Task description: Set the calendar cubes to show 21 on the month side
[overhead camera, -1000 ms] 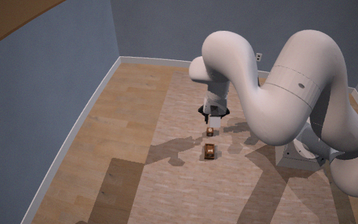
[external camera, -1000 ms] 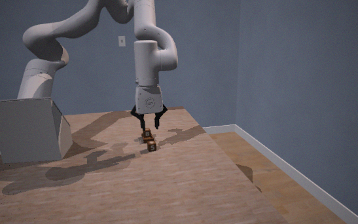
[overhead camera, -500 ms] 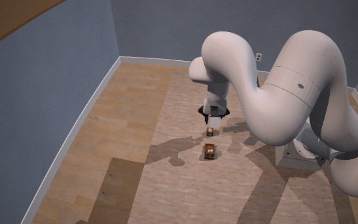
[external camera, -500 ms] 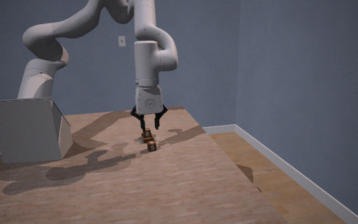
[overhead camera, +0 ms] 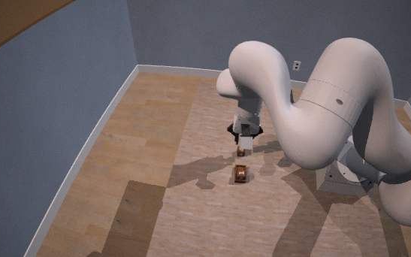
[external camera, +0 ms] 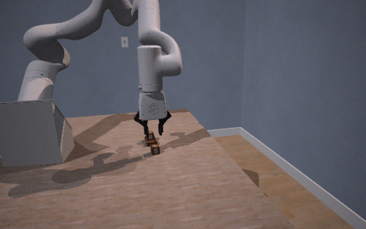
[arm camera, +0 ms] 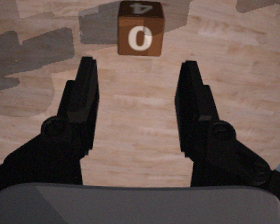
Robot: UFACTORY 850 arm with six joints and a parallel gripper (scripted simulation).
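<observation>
Now: hand 8 cm above the brown wooden date cube. Round my hand: brown tray: 11 cm to the left, 9 cm below.
</observation>
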